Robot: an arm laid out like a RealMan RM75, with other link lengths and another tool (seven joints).
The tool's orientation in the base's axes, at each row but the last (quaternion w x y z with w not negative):
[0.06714 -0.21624 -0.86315 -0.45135]
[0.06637 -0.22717 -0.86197 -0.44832]
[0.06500 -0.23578 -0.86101 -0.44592]
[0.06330 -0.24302 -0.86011 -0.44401]
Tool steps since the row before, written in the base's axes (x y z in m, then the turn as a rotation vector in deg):
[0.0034 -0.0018 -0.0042 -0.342 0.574 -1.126]
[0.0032 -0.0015 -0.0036 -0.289 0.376 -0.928]
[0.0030 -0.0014 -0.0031 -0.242 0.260 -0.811]
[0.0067 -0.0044 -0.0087 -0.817 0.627 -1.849]
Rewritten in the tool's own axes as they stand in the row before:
[-0.0049 -0.0026 0.0013 0.136 -0.707 1.094]
[-0.0045 -0.0020 0.0012 0.086 -0.634 0.823]
[-0.0041 -0.0016 0.0010 0.042 -0.582 0.665]
[-0.0103 -0.0053 0.0024 0.340 -1.437 1.516]

